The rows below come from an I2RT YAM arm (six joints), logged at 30 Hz.
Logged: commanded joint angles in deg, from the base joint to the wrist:
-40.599, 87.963, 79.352, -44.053, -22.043, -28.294
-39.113, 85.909, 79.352, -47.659, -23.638, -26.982
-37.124, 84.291, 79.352, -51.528, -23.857, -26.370
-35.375, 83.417, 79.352, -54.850, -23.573, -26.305
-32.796, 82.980, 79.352, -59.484, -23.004, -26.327
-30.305, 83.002, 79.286, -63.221, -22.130, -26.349
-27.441, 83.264, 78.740, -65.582, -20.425, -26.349
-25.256, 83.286, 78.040, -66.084, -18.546, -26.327
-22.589, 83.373, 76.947, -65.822, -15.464, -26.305
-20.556, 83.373, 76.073, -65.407, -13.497, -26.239
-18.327, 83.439, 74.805, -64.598, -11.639, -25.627
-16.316, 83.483, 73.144, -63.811, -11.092, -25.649
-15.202, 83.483, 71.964, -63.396, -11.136, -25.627
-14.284, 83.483, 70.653, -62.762, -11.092, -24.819
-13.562, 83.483, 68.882, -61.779, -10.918, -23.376
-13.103, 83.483, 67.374, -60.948, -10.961, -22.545
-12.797, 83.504, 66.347, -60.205, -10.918, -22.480
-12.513, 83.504, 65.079, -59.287, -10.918, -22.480
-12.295, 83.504, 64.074, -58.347, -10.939, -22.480
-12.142, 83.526, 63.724, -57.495, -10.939, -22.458
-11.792, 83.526, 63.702, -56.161, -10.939, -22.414
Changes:
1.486, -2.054, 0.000, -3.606, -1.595, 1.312
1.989, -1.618, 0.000, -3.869, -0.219, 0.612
1.749, -0.874, 0.000, -3.322, 0.284, 0.065
2.579, -0.437, 0.000, -4.634, 0.569, -0.022
2.491, 0.022, -0.066, -3.737, 0.874, -0.022
2.864, 0.262, -0.546, -2.361, 1.705, 0.000
2.185, 0.022, -0.700, -0.502, 1.879, 0.022
2.667, 0.087, -1.093, 0.262, 3.082, 0.022
2.033, 0.000, -0.874, 0.415, 1.967, 0.066
2.229, 0.066, -1.268, 0.809, 1.858, 0.612
2.011, 0.044, -1.661, 0.787, 0.547, -0.022
1.114, 0.000, -1.180, 0.415, -0.044, 0.022
0.918, 0.000, -1.311, 0.634, 0.044, 0.808
0.722, 0.000, -1.771, 0.983, 0.174, 1.443
0.459, 0.000, -1.508, 0.831, -0.043, 0.831
0.306, 0.021, -1.027, 0.743, 0.043, 0.065
0.284, 0.000, -1.268, 0.918, 0.000, 0.000
0.218, 0.000, -1.005, 0.940, -0.021, 0.000
0.153, 0.022, -0.350, 0.852, 0.000, 0.022
0.350, 0.000, -0.022, 1.334, 0.000, 0.044

